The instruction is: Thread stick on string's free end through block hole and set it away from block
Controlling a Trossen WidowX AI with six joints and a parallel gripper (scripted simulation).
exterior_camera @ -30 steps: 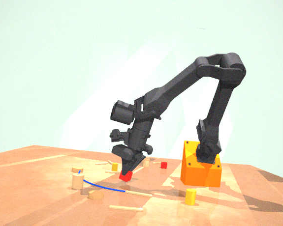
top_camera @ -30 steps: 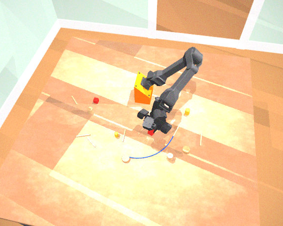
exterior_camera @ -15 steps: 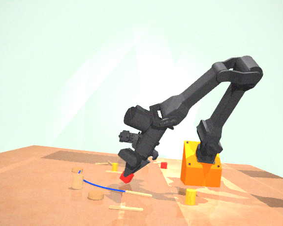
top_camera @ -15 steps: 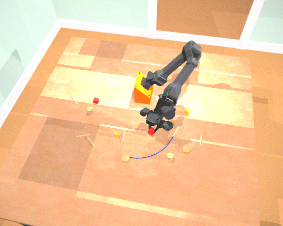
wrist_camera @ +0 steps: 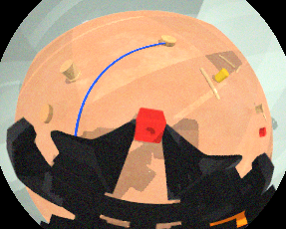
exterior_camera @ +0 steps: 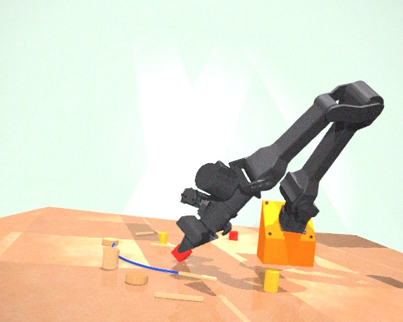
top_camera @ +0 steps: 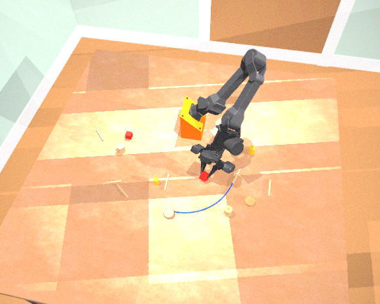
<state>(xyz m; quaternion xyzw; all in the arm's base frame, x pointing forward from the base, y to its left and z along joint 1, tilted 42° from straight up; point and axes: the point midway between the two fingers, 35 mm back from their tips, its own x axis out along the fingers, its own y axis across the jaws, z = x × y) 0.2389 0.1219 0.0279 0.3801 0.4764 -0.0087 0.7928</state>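
My gripper tip is right at the red cube. Round my gripper tip: loose stick 27 cm to the left, 3 cm behind, 2 cm below; then thin wooden stick 12 cm to the left, 3 cm behind, 2 cm below; then round wooden button 19 cm ahead, 10 cm to the right, 2 cm below.
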